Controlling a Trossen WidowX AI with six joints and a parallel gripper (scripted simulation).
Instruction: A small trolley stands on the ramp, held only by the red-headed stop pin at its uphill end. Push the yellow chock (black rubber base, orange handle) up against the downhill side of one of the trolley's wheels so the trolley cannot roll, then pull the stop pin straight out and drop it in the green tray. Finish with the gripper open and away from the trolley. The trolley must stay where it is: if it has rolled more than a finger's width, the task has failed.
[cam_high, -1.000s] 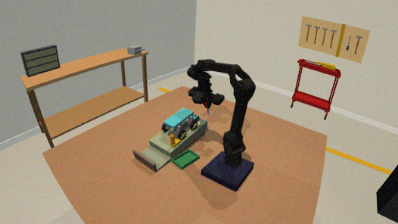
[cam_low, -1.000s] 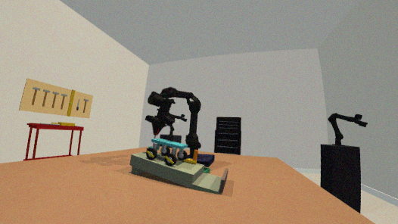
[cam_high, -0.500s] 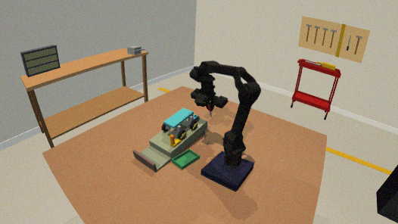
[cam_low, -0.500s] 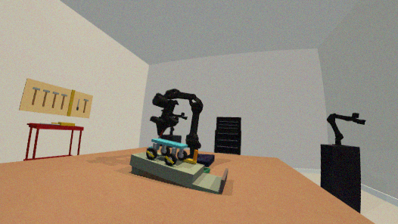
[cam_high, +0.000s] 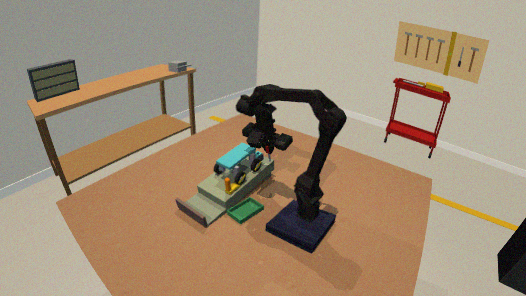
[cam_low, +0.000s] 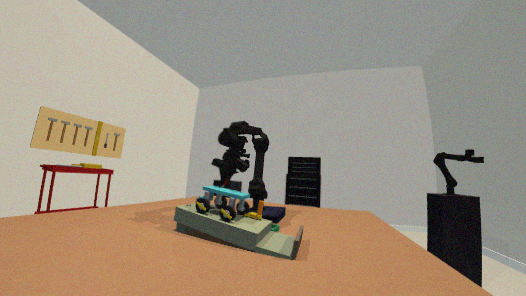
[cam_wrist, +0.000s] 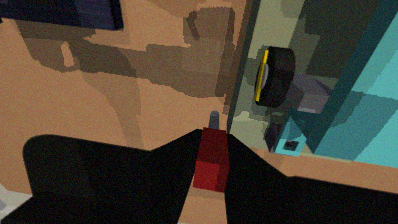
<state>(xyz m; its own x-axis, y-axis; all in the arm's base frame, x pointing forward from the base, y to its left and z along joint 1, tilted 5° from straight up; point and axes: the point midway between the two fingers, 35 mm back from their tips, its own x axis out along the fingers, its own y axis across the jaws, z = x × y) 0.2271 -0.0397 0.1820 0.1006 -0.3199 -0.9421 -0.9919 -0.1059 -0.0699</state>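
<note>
Right now the green tray is 17 cm to the left of my gripper tip, 17 cm below it and 4 cm behind it. The rest, counted from my gripper tip: ramp (12 cm below, 9 cm ahead, 8 cm to the left); red-headed stop pin (right at my gripper tip); trolley (9 cm ahead, 8 cm to the left, 5 cm below).
</note>
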